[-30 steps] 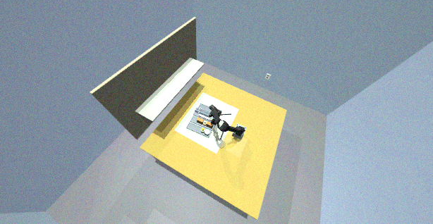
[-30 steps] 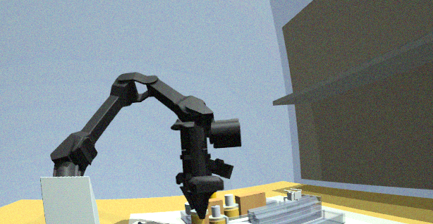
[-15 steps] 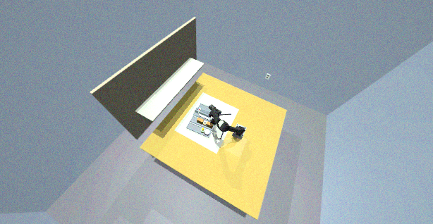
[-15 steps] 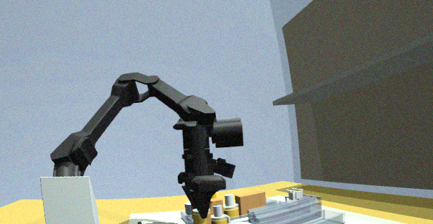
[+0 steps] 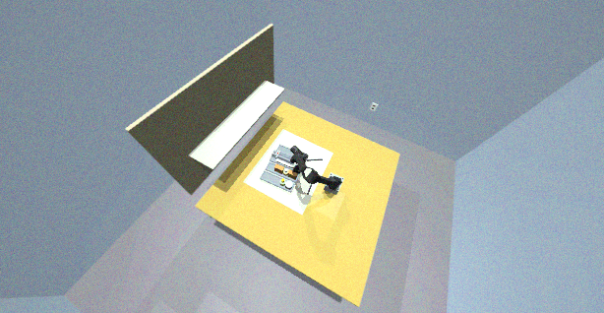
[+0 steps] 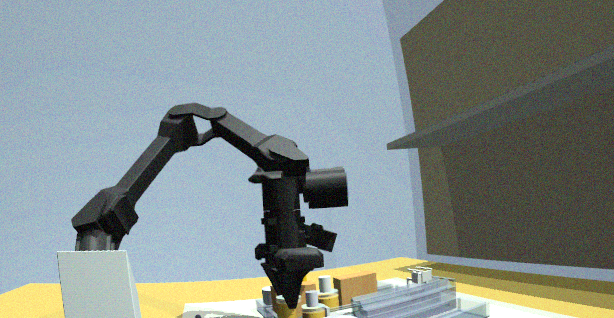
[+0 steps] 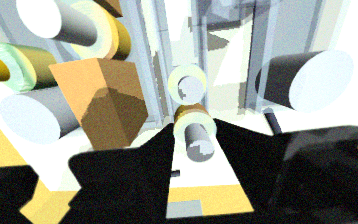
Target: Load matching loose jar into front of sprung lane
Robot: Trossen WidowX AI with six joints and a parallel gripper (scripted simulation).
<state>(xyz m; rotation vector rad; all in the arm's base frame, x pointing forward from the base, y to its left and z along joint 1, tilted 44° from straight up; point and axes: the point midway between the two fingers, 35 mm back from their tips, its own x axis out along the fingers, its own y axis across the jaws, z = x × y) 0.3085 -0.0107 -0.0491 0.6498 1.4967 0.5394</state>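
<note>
The clear lane rack is 160 mm ahead of my gripper tip, 40 mm below it and 30 mm to the right of it. From my gripper tip the other things lie so: shelf 520 mm ahead, 310 mm above, 70 mm to the right.
</note>
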